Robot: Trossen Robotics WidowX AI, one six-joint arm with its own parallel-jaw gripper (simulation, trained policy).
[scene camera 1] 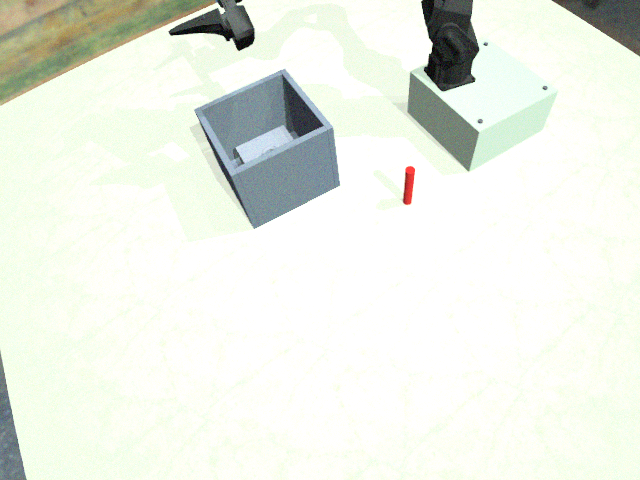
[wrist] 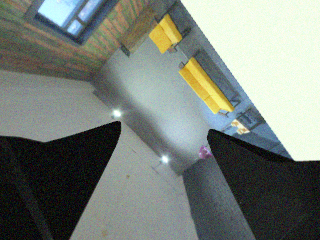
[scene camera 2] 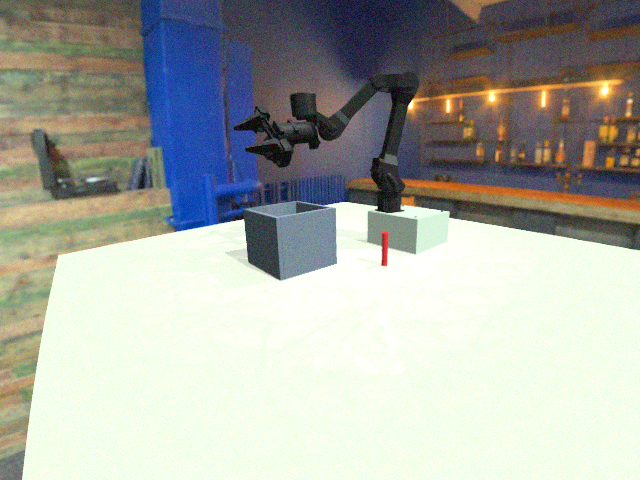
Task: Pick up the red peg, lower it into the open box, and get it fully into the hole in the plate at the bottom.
plate: scene camera 1 271, 140; not seen in the wrist view (out of frame); not seen in scene camera 2 (hidden by a grey box)
